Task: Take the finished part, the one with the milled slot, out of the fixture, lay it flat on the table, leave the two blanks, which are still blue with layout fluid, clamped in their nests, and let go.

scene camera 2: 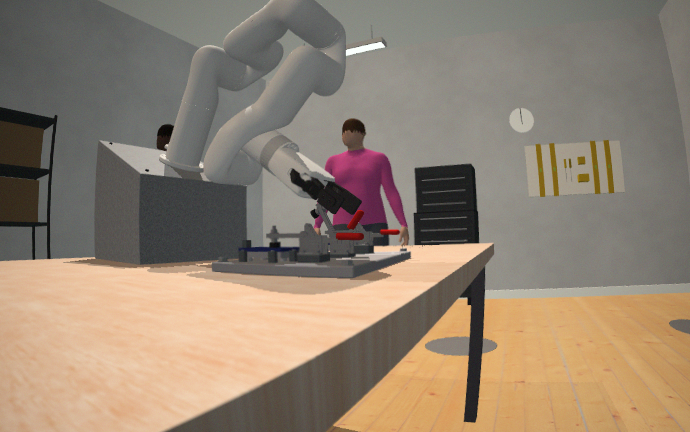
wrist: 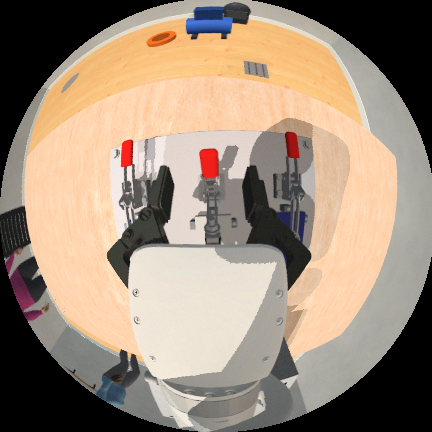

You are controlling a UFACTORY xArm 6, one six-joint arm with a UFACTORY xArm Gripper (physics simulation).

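Where they show: gripper, fingertip midpoint: (scene camera 2: 348, 207) (wrist: 207, 173); arm's base, link origin: (scene camera 2: 181, 164).
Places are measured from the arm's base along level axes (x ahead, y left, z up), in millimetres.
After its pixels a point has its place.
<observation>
The fixture plate (scene camera 2: 285, 269) @[x 474, y -149, z -230 mm] (wrist: 175, 145) @[x 517, y 84, z -224 mm] lies on the table and bears three toggle clamps. The middle clamp's red handle (scene camera 2: 355, 219) @[x 489, y 21, z -160 mm] (wrist: 209, 163) @[x 484, y 28, z -154 mm] is tilted up. The outer red handles, one at the left (wrist: 127, 153) @[x 498, y 137, z -177 mm] and one at the right (wrist: 292, 145) @[x 529, y -74, z -183 mm] in the wrist view, lie lower. A blue blank (scene camera 2: 265, 249) @[x 414, y -123, z -205 mm] (wrist: 283, 219) @[x 426, y -82, z -203 mm] sits under an outer clamp; of the other, a blue sliver shows at the wrist view's left. The finished part with the slot cannot be made out. My gripper (scene camera 2: 352, 204) @[x 473, y 28, z -139 mm] (wrist: 207, 173) @[x 473, y 28, z -139 mm] is open and empty, its fingers apart on either side of the middle clamp, above the plate.
The outer clamps stand close outside my fingers. The grey robot pedestal (scene camera 2: 190, 218) @[x 126, y -56, z -145 mm] stands behind the fixture. The table edge (scene camera 2: 356, 351) @[x 695, y -361, z -250 mm] runs along the right in the scene view. A person in magenta (scene camera 2: 360, 185) (wrist: 21, 285) stands beyond the table, near black drawer cabinets (scene camera 2: 444, 189).
</observation>
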